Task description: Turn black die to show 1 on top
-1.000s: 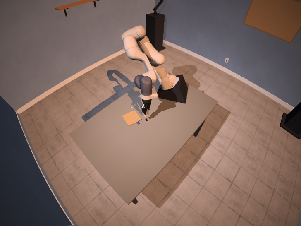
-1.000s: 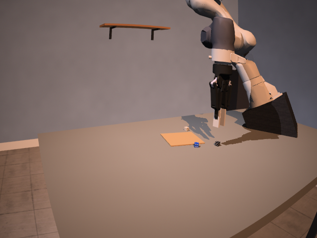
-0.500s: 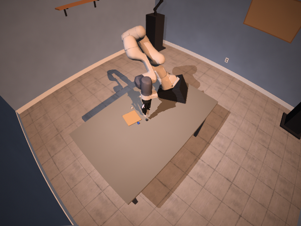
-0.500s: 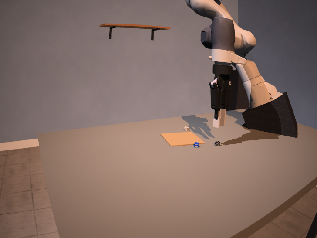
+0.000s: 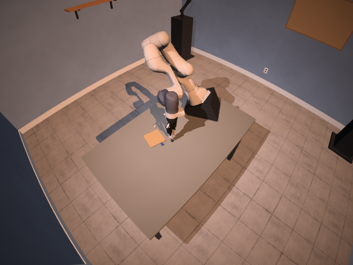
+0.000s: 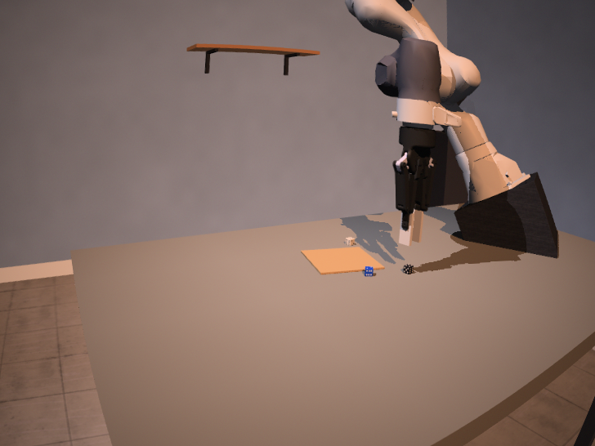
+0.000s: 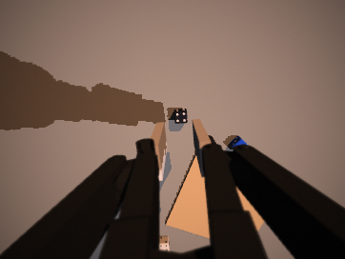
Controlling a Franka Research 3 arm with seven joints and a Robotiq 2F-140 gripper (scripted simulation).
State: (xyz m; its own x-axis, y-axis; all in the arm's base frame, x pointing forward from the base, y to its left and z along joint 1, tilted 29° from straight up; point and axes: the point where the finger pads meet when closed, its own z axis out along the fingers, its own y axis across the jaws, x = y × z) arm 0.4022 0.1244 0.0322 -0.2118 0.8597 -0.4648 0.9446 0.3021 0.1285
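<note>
Now: hand 9 cm above the black die and 1 cm to the right of it. The rest, counted from my hand: orange mat 12 cm to the right, 9 cm below, 9 cm ahead; then blue die 9 cm below, 8 cm ahead, 2 cm to the right; then white die 21 cm to the right, 9 cm below.
</note>
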